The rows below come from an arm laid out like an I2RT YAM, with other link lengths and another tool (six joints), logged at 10 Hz.
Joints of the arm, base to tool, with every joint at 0 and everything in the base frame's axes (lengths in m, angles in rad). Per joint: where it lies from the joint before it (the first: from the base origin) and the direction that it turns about. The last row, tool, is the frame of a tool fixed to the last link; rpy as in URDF.
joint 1: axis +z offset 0 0 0.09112
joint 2: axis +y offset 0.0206 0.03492 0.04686
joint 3: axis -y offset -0.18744 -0.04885 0
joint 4: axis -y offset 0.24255 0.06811 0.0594
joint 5: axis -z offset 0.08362 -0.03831 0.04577
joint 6: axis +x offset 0.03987 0 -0.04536
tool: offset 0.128 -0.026 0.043 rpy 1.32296 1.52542 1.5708
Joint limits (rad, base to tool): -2.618..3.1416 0..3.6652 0..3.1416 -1.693..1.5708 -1.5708..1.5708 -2.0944..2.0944
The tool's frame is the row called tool.
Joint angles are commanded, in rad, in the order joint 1, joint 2, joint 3, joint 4, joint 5, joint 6. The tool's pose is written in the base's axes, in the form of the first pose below.
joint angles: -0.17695 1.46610 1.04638 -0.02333 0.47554 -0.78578
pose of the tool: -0.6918, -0.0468, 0.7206, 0.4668; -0.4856, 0.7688, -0.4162, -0.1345; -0.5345, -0.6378, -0.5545, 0.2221; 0, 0, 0, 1
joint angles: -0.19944 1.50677 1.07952 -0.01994 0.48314 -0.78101
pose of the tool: -0.7075, -0.0240, 0.7063, 0.4697; -0.4633, 0.7705, -0.4379, -0.1476; -0.5337, -0.6370, -0.5562, 0.2202; 0, 0, 0, 1
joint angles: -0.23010 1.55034 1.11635 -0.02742 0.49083 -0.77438
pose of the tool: -0.7310, 0.0004, 0.6823, 0.4709; -0.4321, 0.7736, -0.4634, -0.1649; -0.5281, -0.6337, -0.5654, 0.2159; 0, 0, 0, 1
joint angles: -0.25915 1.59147 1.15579 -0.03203 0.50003 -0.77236
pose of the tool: -0.7500, 0.0262, 0.6609, 0.4719; -0.4046, 0.7724, -0.4897, -0.1816; -0.5233, -0.6346, -0.5687, 0.2143; 0, 0, 0, 1
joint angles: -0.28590 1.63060 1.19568 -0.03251 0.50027 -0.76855
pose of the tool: -0.7597, 0.0499, 0.6483, 0.4738; -0.3819, 0.7727, -0.5071, -0.1964; -0.5263, -0.6328, -0.5680, 0.2144; 0, 0, 0, 1
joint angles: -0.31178 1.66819 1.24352 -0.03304 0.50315 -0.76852
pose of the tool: -0.7656, 0.0775, 0.6386, 0.4760; -0.3624, 0.7683, -0.5277, -0.2115; -0.5316, -0.6354, -0.5601, 0.2187; 0, 0, 0, 1
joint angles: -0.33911 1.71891 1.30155 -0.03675 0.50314 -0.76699
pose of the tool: -0.7730, 0.1018, 0.6262, 0.4794; -0.3410, 0.7656, -0.5455, -0.2278; -0.5349, -0.6352, -0.5571, 0.2202; 0, 0, 0, 1
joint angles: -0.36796 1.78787 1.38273 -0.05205 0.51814 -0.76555
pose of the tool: -0.7892, 0.1318, 0.5999, 0.4830; -0.3098, 0.7579, -0.5741, -0.2480; -0.5303, -0.6389, -0.5573, 0.2207; 0, 0, 0, 1
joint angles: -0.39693 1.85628 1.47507 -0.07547 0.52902 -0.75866
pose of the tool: -0.7993, 0.1655, 0.5777, 0.4864; -0.2775, 0.7511, -0.5990, -0.2685; -0.5331, -0.6391, -0.5544, 0.2240; 0, 0, 0, 1
